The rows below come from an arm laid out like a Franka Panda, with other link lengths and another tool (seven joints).
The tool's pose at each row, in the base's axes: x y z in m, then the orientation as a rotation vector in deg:
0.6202, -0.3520, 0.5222, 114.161, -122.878, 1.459
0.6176, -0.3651, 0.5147, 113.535, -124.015, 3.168
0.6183, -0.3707, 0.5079, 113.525, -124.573, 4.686
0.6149, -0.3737, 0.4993, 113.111, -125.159, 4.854
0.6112, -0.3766, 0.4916, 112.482, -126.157, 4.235
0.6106, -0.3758, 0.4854, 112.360, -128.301, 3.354
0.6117, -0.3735, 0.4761, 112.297, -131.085, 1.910
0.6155, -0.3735, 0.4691, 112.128, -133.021, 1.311
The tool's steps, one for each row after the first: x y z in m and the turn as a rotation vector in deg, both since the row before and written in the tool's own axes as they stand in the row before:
0.0118, 0.0005, 0.0098, 1.066, 0.410, 0.958
0.0042, -0.0020, 0.0075, 1.022, 0.348, 0.372
0.0016, 0.0023, 0.0093, 0.146, -0.066, 0.486
0.0018, 0.0027, 0.0084, -0.178, -0.544, 0.730
-0.0018, 0.0001, 0.0060, 0.456, -1.577, 0.991
-0.0038, -0.0015, 0.0087, 0.514, -2.230, 1.202
-0.0013, -0.0042, 0.0066, 0.528, -1.326, 0.900

